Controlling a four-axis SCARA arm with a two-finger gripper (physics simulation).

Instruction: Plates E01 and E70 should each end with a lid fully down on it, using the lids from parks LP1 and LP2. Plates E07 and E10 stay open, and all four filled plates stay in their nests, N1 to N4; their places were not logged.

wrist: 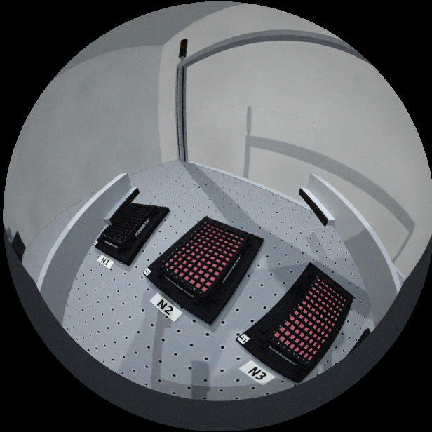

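My gripper (218, 176) is open with nothing between its fingers, above the deck. The left finger partly overlaps the view of the plate (126, 227) in nest N1 (159, 215); its wells look dark. A black plate with pink wells (207, 256) sits in nest N2 (210, 316), near the middle. Another plate with pink wells (312, 320) sits in nest N3 (257, 334) at the lower right. No lid shows on the N2 or N3 plates. The plates' side labels are too small to read. Nest N4 cannot be identified, and parks LP1 and LP2 do not show.
The perforated deck (130, 310) carries the N1 (104, 261), N2 (166, 306) and N3 (257, 373) labels. A post with a signal light (183, 48) stands at the back corner. Dark partial objects show at the left edge (18, 245) and lower right (364, 340).
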